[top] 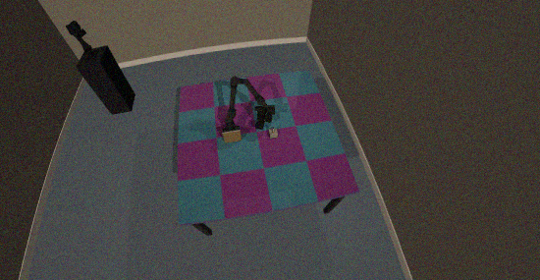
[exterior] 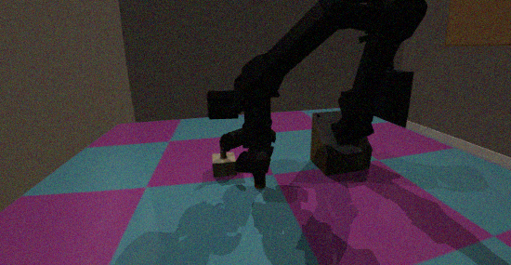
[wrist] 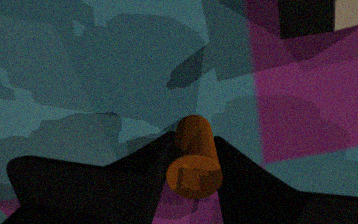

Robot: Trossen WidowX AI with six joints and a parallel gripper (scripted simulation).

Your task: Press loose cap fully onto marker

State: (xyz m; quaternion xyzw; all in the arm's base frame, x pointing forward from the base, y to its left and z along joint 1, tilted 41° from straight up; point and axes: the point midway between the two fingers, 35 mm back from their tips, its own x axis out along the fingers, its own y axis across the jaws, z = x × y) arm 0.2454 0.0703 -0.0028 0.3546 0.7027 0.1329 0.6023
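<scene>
The holder block lies 8 cm ahead of my gripper tip and 10 cm to the right of it. Also, from my gripper tip: orange cap: 1 cm above.
</scene>
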